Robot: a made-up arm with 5 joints.
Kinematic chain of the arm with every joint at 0, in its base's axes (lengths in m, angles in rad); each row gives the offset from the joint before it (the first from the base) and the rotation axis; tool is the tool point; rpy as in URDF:
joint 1: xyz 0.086 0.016 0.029 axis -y
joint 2: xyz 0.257 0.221 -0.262 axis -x
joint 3: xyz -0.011 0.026 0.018 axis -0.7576 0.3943 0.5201
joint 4: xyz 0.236 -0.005 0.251 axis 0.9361 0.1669 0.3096
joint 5: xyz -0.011 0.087 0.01 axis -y
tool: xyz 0.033 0.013 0.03 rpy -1.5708 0 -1.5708
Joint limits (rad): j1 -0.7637..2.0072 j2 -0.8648..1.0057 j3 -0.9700..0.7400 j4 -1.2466..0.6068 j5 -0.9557..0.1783
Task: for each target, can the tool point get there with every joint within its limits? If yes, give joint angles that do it. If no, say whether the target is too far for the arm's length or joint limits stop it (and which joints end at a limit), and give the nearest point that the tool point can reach.
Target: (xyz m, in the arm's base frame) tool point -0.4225 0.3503 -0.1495
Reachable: no: joint limits stop it (at a limit: joint 1, joint 3, joint 4, joint 5) | nearest point -0.1756 0.2959 0.2286 | short by 0.455 m
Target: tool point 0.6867 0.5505 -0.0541
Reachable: yes | joints 0.4449 0.6996 0.5511 -0.2130 -0.1965
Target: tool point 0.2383 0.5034 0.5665
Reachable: yes | joints 1.6403 0.2799 0.4368 -0.4324 -0.7418
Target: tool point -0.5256 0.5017 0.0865
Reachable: no: joint limits stop it (at a limit: joint 1, joint 4, joint 5) | nearest point -0.1622 0.3697 0.2416 | short by 0.417 m
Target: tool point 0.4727 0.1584 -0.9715
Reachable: no: too far | nearest point 0.3366 0.3969 -0.6195 | short by 0.446 m
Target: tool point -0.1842 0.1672 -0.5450
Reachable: no: joint limits stop it (at a limit: joint 1, joint 2, joint 3, joint 5) | nearest point 0.1163 0.4184 -0.6612 | short by 0.409 m
